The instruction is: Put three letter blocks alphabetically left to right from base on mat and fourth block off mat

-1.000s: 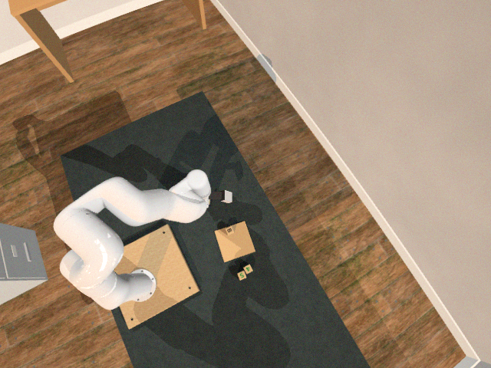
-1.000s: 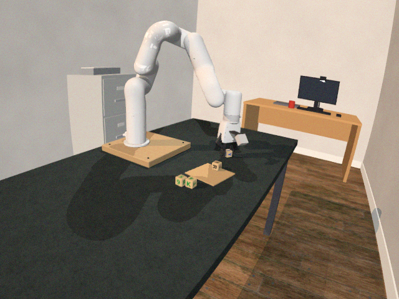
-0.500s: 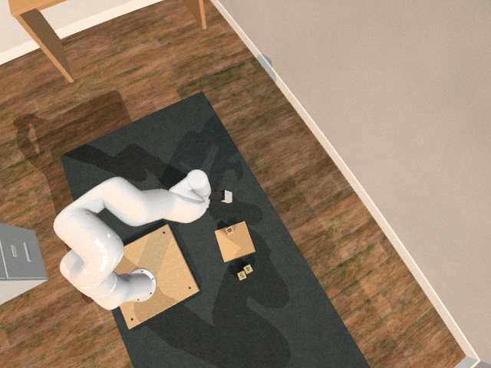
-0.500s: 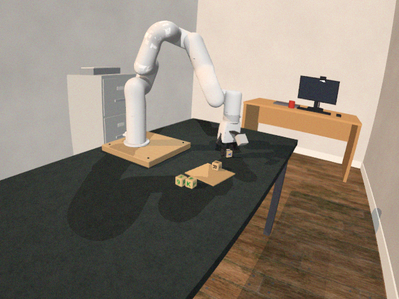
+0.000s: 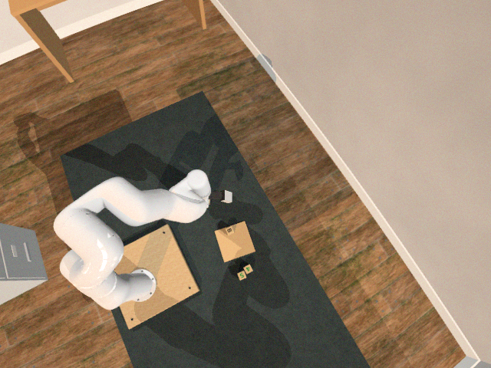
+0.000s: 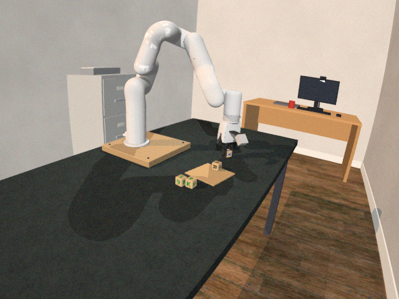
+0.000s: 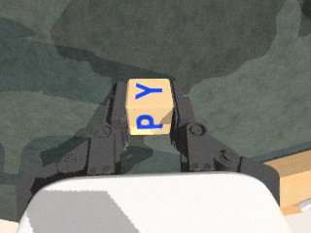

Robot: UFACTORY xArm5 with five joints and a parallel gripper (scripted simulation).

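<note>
My hand is 220 mm to the left of the tan mat, 40 mm short of it and 20 mm above it. Round my hand: green-lettered block: 360 mm to the right, 10 mm below.
</note>
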